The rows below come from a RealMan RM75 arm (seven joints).
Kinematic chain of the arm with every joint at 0, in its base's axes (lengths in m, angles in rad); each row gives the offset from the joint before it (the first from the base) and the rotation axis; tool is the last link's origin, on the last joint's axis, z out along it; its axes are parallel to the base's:
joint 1: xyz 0 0 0.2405 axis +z
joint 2: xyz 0 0 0 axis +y
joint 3: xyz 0 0 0.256 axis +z
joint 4: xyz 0 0 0 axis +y
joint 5: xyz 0 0 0.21 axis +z
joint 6: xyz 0 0 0 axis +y
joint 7: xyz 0 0 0.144 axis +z
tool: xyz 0 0 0
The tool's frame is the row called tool.
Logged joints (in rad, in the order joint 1, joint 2, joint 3, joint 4, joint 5, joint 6, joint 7), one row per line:
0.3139, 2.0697, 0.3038, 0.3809, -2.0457, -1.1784, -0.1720
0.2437, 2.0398, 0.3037, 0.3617, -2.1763, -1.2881, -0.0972
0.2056, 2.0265, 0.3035, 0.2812, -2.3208, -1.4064, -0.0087
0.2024, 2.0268, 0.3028, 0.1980, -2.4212, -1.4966, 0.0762
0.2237, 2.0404, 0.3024, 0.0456, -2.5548, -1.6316, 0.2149
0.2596, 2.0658, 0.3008, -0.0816, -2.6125, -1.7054, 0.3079
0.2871, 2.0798, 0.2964, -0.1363, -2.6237, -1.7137, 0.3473
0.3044, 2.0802, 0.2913, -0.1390, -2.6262, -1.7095, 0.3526
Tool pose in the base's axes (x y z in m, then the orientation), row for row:
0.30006, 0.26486, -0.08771, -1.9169, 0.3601, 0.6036
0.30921, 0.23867, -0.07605, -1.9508, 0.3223, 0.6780
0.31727, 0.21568, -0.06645, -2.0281, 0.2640, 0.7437
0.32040, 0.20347, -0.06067, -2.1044, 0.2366, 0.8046
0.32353, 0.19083, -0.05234, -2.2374, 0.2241, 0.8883
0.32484, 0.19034, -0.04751, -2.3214, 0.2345, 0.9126
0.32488, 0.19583, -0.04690, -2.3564, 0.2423, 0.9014
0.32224, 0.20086, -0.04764, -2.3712, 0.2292, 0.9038
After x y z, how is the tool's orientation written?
As a rotation vector, in radians.
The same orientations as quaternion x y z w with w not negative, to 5 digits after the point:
-0.80044, 0.15037, 0.25205, 0.52264
-0.80728, 0.13337, 0.28057, 0.50179
-0.82546, 0.10745, 0.30270, 0.46416
-0.84121, 0.09458, 0.32163, 0.42423
-0.86547, 0.08669, 0.34361, 0.35410
-0.88009, 0.08890, 0.34598, 0.31279
-0.88722, 0.09123, 0.33939, 0.29889
-0.88994, 0.08602, 0.33921, 0.29249

